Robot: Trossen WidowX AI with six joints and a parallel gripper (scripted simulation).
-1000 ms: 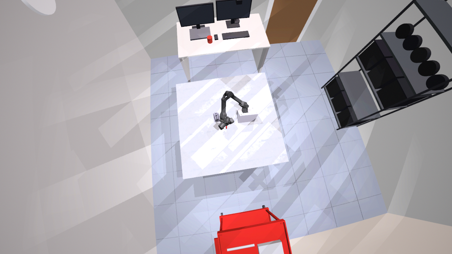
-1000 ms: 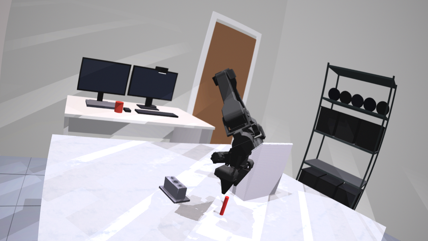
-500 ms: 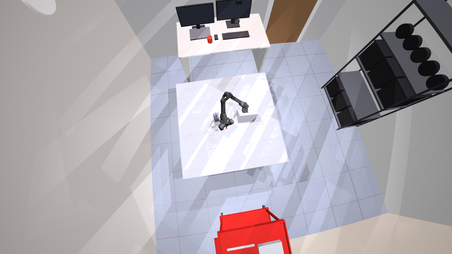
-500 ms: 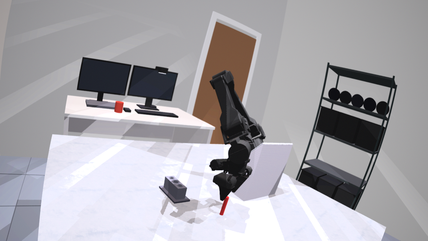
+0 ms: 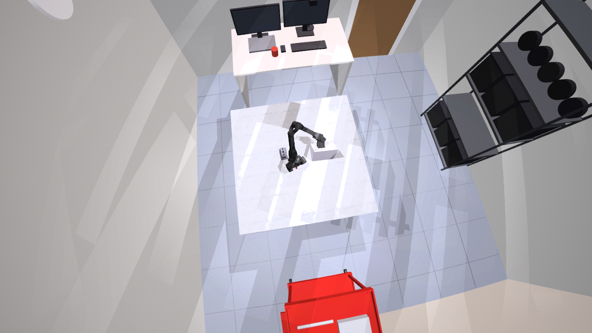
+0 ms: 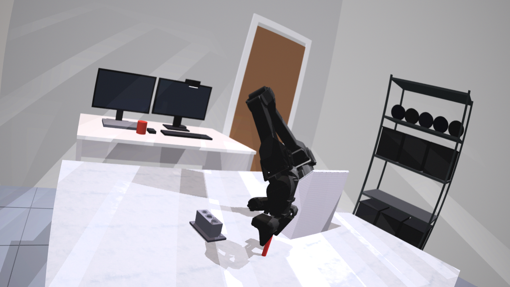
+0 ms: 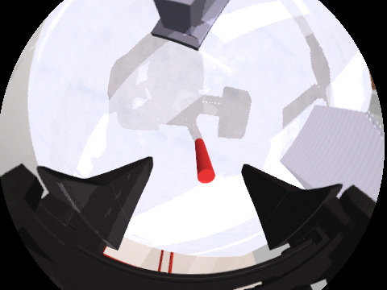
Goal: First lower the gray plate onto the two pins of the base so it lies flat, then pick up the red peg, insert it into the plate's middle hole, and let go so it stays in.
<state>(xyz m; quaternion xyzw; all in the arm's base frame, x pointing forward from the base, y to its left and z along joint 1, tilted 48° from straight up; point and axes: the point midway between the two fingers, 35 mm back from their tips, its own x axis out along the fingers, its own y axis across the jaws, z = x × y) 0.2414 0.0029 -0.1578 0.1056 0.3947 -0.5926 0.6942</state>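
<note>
My gripper tip is now 2 cm above the red peg. Also, from my gripper tip: gray plate: 17 cm to the right, 11 cm ahead, 2 cm below.
</note>
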